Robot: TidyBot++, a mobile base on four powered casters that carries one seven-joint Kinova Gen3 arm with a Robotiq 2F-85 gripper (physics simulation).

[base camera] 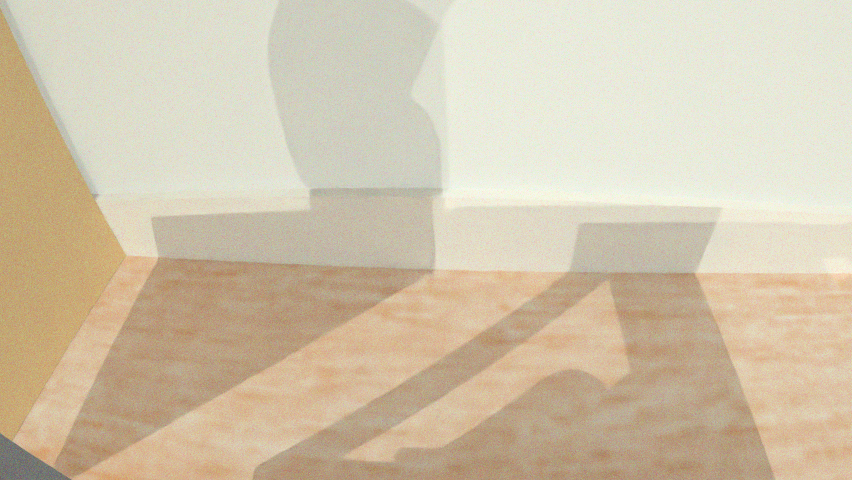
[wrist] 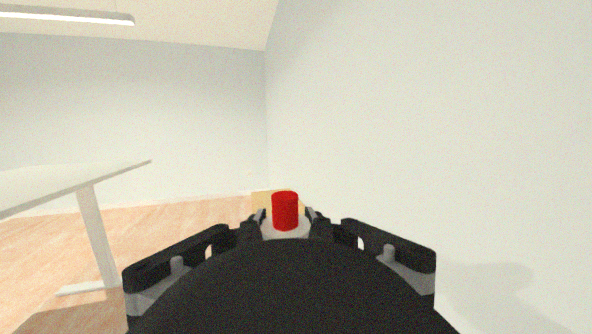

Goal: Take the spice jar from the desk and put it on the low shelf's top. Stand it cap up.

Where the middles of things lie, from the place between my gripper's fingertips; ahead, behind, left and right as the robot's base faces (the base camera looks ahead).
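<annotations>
Relative to the spice jar [wrist: 285, 222], my gripper is 3 cm to the left of it, 1 cm past it and 1 cm below it.
</annotations>
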